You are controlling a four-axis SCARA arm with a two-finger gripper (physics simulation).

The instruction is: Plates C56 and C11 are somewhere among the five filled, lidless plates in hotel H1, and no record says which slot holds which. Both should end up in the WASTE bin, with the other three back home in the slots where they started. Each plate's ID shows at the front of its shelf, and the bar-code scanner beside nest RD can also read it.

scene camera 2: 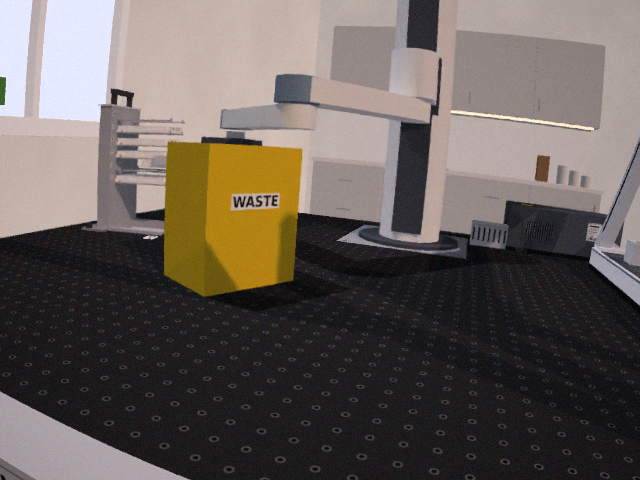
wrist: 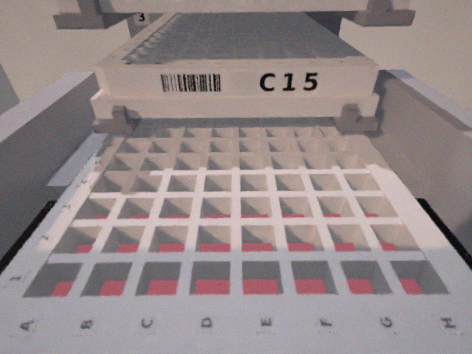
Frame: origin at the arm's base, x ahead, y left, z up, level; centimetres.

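Seen in the pictures: gripper, between the fingertips: [scene camera 2: 164, 159] [wrist: 235, 98]; arm's base, origin of its link: [scene camera 2: 408, 244].
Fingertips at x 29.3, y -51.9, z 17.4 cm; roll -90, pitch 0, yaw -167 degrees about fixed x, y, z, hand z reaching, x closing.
Note:
Pixels of each thing's middle, then the offset from my fingertips to it. "spot": a spot on its surface instead.
- plate C15, middle of its body: [wrist: 234, 45] [scene camera 2: 148, 154] dx +1.0, dy -4.0, dz +1.0 cm
- scene view hotel H1, middle of its body: [wrist: 218, 55] [scene camera 2: 133, 159] dx +2.7, dy -7.1, dz -0.3 cm
- yellow WASTE bin, middle of its body: [scene camera 2: 230, 212] dx +25.5, dy +31.9, dz -6.1 cm
- grey slotted holder, a spot on its surface: [scene camera 2: 488, 235] spot: dx -33.8, dy +72.0, dz -13.1 cm
- dark box, a spot on its surface: [scene camera 2: 550, 229] spot: dx -32.8, dy +87.7, dz -9.3 cm
My gripper [scene camera 2: 231, 140] [wrist: 235, 98] is shut on a lidless plate with red liquid in its wells [wrist: 175, 306]; its ID is not visible. In the wrist view the plate is level between the fingers, its far end under the shelf that holds plate C15 [wrist: 240, 84]. A "3" label shows behind C15, and the front edge of something pale shows above it. In the scene view hotel H1 [scene camera 2: 107, 170] stands at the left with several shelves, partly hidden by the yellow WASTE bin [scene camera 2: 253, 232]. The bin also hides my fingers. Plates C56 and C11 cannot be identified.
The arm's column [scene camera 2: 410, 180] stands behind and right of the bin, with its links reaching left above bin height. A grey slotted holder [scene camera 2: 488, 235] and a dark box [scene camera 2: 550, 229] stand right of the column. A pale-framed device [scene camera 2: 612, 266] is at the right edge.

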